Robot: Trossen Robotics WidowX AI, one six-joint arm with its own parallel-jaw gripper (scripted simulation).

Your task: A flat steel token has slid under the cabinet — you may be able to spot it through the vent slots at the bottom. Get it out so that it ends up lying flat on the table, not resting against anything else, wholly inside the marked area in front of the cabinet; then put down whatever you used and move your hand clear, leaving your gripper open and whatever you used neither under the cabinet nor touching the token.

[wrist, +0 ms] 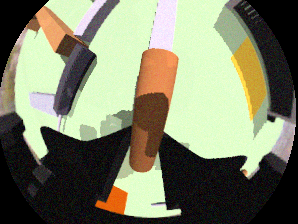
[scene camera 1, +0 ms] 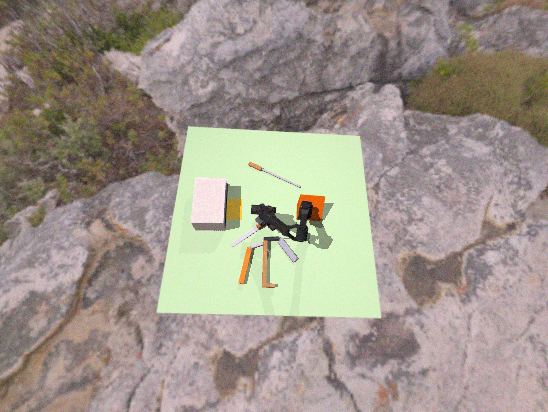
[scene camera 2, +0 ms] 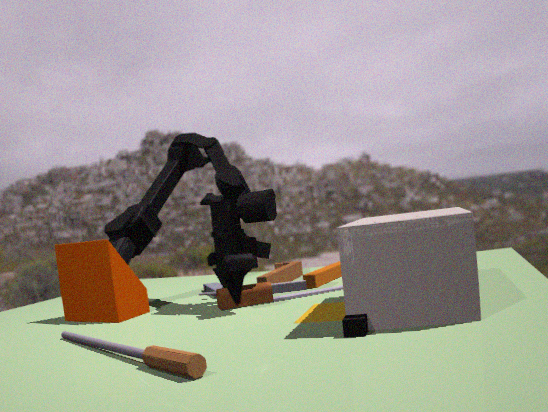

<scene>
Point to a dark cylinder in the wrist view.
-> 81, 58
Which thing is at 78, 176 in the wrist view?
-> My gripper.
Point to a white cabinet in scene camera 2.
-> At 414, 269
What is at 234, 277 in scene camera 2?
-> My gripper.
</scene>
